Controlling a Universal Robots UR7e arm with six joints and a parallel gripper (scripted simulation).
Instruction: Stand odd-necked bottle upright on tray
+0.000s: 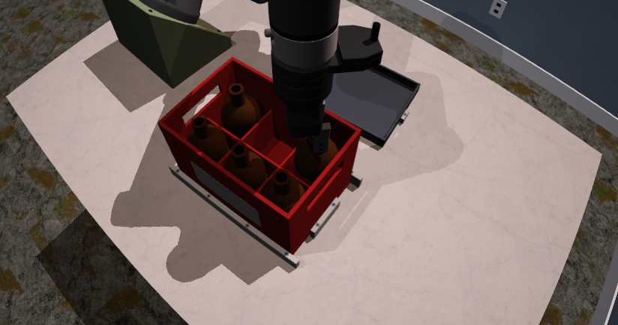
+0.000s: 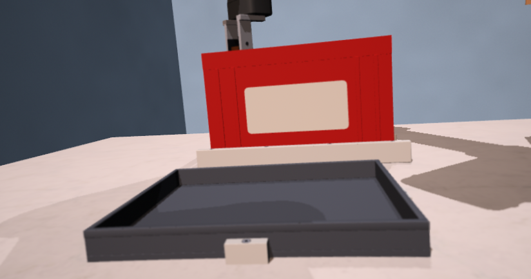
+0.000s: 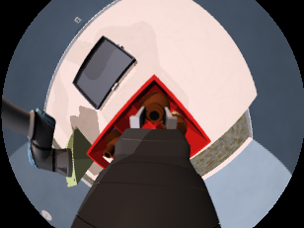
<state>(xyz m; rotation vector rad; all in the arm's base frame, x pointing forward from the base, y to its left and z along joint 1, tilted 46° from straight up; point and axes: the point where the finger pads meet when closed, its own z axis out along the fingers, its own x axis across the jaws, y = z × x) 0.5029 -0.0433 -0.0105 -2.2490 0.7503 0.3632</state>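
Now: the bottle 7 cm below my hand. The rest, counted from my hand: dark grey tray: 10 cm behind, 24 cm to the left, 17 cm below; red crate: 8 cm behind, 5 cm to the right, 10 cm below.
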